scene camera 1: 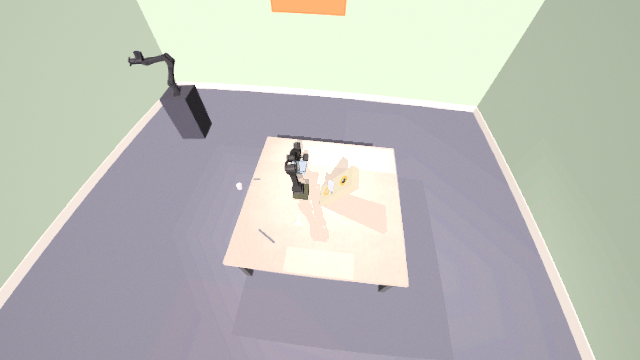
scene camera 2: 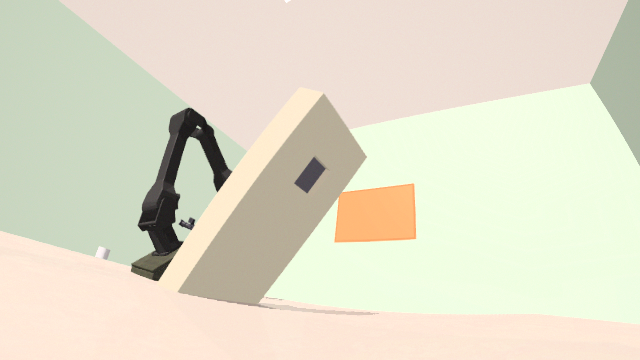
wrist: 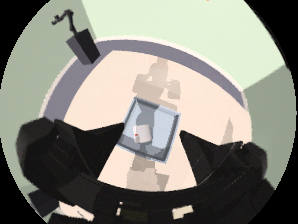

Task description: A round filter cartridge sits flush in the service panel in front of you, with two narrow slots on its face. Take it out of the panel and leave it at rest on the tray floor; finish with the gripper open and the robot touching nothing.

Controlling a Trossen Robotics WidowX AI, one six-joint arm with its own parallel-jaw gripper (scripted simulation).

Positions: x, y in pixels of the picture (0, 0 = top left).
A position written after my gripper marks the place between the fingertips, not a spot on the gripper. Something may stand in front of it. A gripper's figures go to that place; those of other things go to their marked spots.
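Labels:
I see that my gripper (wrist: 153, 129) is 10 cm from the lens, while a tray (wrist: 163, 121) is 21 cm from the lens.

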